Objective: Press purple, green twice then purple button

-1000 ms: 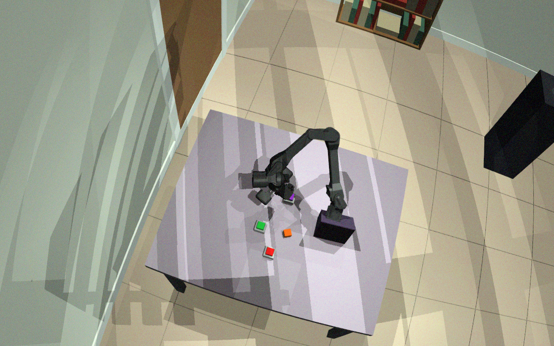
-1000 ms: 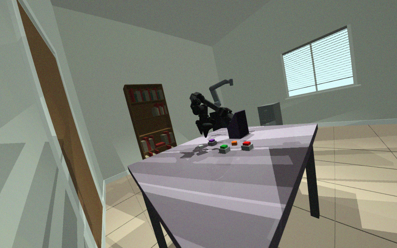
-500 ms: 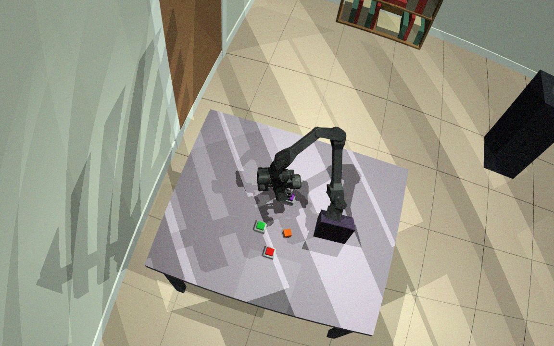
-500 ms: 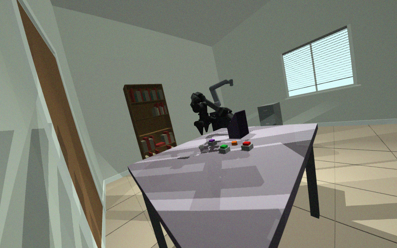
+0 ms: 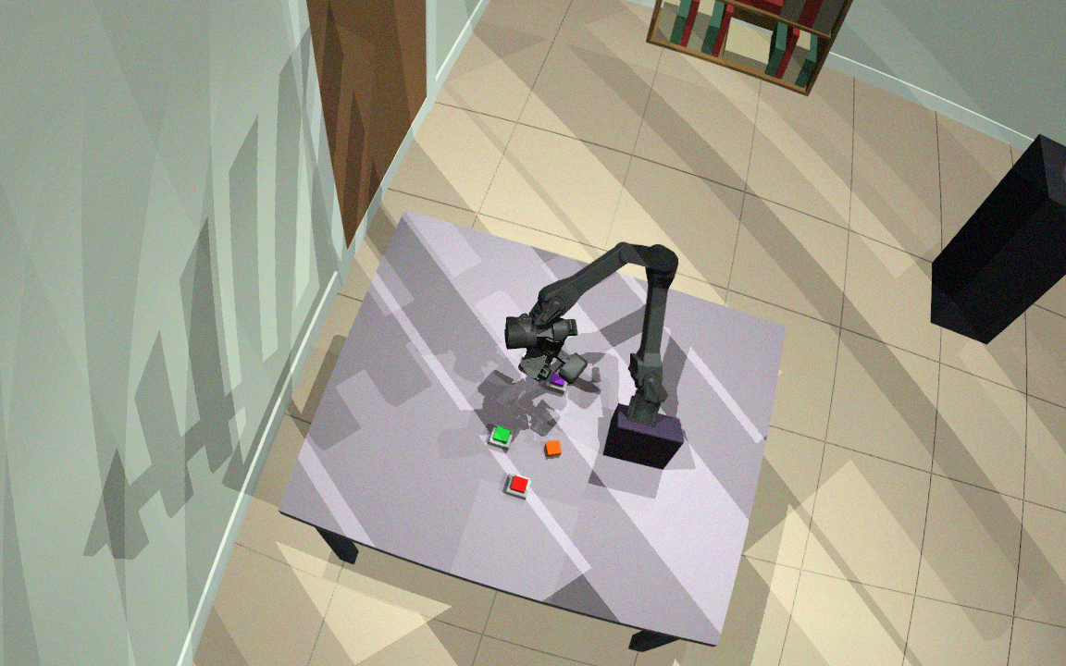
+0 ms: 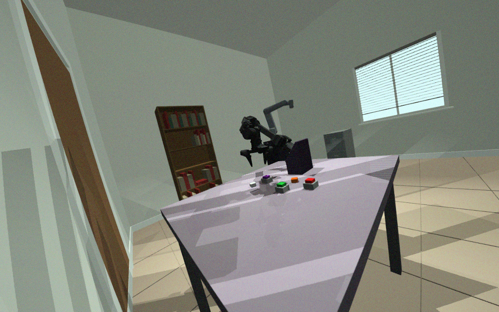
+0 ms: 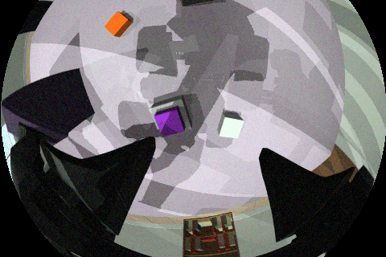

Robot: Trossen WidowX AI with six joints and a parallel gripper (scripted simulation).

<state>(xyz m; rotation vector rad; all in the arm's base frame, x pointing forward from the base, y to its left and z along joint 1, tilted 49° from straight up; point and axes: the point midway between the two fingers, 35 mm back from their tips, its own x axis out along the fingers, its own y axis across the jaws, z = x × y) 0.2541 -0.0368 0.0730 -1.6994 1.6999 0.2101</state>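
Now: the purple button 50 mm behind my gripper tip, 10 mm to the right of it and 90 mm below it. Round my gripper tip: white block (40 mm ahead, 50 mm to the right, 110 mm below); green button (40 mm ahead, 180 mm to the left, 90 mm below); orange block (90 mm behind, 160 mm to the left, 110 mm below).
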